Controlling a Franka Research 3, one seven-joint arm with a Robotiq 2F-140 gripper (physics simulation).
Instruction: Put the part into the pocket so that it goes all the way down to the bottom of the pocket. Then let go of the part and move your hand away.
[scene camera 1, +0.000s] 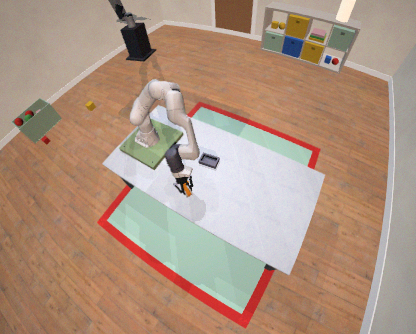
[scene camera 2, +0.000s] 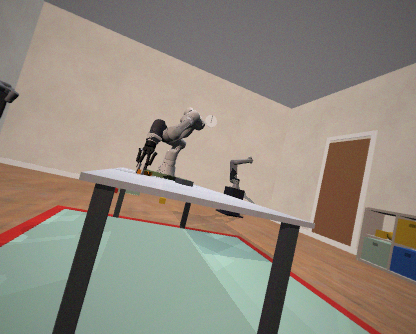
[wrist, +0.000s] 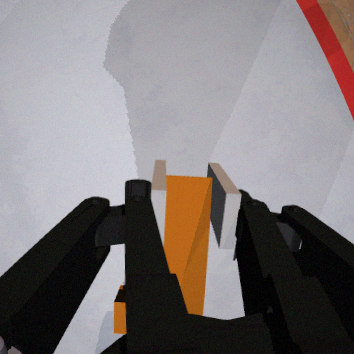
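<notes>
The orange L-shaped part (scene camera 1: 187, 189) (scene camera 2: 139, 171) (wrist: 186, 225) is at the near side of the white table. My gripper (scene camera 1: 185, 188) (scene camera 2: 143, 171) (wrist: 185, 180) is shut on its long arm, with one pad on each side; the short foot shows at the lower left in the wrist view, partly behind a finger. Whether the part touches the table I cannot tell. The grey block with the pocket (scene camera 1: 207, 165) (scene camera 2: 183, 182) stands on the table, apart from the gripper, up and to the right of it in scene camera 1. The pocket does not show in the wrist view.
The arm stands on a green base plate (scene camera 1: 162, 150) at one end of the white table (scene camera 1: 260, 195) (scene camera 2: 240, 201). The table's long edge runs close to the gripper. Red-bordered green mats lie on the floor. A shelf unit (scene camera 1: 264, 31) stands far off by the wall.
</notes>
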